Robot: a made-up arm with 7 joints. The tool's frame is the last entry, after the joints.
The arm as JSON. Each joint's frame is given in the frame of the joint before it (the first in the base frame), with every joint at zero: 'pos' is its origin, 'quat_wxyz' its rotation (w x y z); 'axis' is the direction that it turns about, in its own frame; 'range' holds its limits. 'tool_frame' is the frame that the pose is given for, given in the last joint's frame.
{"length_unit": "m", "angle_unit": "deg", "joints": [
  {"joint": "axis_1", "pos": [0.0, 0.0, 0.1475], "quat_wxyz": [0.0, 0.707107, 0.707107, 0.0], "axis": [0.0, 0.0, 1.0], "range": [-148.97, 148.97]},
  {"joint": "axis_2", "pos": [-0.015, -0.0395, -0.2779], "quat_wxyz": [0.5, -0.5, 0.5, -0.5], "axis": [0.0, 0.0, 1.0], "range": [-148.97, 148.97]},
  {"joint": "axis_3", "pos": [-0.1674, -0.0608, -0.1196], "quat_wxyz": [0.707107, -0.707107, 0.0, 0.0], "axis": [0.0, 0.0, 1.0], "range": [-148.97, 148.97]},
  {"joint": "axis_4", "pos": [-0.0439, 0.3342, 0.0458], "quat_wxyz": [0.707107, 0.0, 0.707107, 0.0], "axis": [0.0, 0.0, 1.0], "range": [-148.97, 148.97]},
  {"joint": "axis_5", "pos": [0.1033, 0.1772, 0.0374], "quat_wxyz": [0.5, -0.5, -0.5, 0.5], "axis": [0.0, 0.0, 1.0], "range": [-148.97, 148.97]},
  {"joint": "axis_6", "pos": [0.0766, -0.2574, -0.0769], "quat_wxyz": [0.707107, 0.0, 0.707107, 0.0], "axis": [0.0, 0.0, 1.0], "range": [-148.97, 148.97]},
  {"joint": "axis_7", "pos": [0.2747, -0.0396, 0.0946], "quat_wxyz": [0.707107, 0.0, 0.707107, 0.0], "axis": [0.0, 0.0, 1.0], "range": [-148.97, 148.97]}
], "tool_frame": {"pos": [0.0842, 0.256, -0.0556], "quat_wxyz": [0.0, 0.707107, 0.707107, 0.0]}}
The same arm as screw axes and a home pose.
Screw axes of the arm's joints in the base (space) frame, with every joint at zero. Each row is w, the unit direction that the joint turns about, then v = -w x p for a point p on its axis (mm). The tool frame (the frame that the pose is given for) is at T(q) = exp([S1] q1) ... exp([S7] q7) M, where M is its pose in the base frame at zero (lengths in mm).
S1: w 0 0 -1 v 0.0 0.0 0.0
S2: w 0 1 0 v -425.4 0.0 -39.5
S3: w 0 0 1 v -134.6 -127.9 0.0
S4: w -1 0 0 v 0.0 -410.4 -468.8
S5: w 0 0 1 v -646.0 -134.4 0.0
S6: w 0 -1 0 v 230.2 0.0 123.0
S7: w 0 0 -1 v 817.2 -162.6 0.0
M: xyz 93.4 -733.0 11.1 (mm) quaternion w x y z 1 0 0 0
Joint limits (rad, base to tool): -2.6000..2.6000 -2.6000..2.6000 -2.6000..2.6000 -2.6000..2.6000 -2.6000..2.6000 -2.6000..2.6000 -2.6000..2.6000

